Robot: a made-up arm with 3 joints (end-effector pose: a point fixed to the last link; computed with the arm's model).
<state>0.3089 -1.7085 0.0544</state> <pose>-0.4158 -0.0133 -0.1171 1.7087 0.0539 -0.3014</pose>
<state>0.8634 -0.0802 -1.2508</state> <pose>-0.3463 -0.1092 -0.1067 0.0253 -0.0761 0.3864</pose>
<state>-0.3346 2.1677 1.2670</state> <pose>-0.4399 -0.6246 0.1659 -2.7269 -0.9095 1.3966</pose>
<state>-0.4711 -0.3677 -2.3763</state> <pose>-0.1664 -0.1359 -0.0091 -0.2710 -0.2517 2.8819</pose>
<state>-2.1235 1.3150 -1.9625</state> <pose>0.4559 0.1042 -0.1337 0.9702 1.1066 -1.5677</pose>
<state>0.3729 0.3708 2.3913</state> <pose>-0.5771 0.0497 -0.1801 0.2771 -0.2497 -2.7992</pose>
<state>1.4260 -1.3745 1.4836</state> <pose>-0.2515 0.6019 0.0529 0.4128 1.3562 -2.5754</pose>
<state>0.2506 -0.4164 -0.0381</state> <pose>-0.4665 -0.3351 -0.1712 0.4161 -0.0154 -0.2158</pose>
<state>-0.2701 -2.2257 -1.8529</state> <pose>-0.0625 -0.3034 0.2550 -2.7938 -0.8660 -1.7448</pose>
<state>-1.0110 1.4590 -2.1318</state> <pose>0.3030 -0.3912 -0.1522 1.3628 0.9999 -2.3063</pose>
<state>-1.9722 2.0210 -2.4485</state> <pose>0.6208 0.0206 -0.0994 2.1317 0.6129 -0.8226</pose>
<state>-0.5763 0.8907 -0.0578</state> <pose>0.0079 -0.6799 0.1069 -0.8899 0.0449 0.6127</pose>
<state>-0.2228 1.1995 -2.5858</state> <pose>-0.1621 -0.4242 -0.2543 1.1410 0.5140 -3.1404</pose>
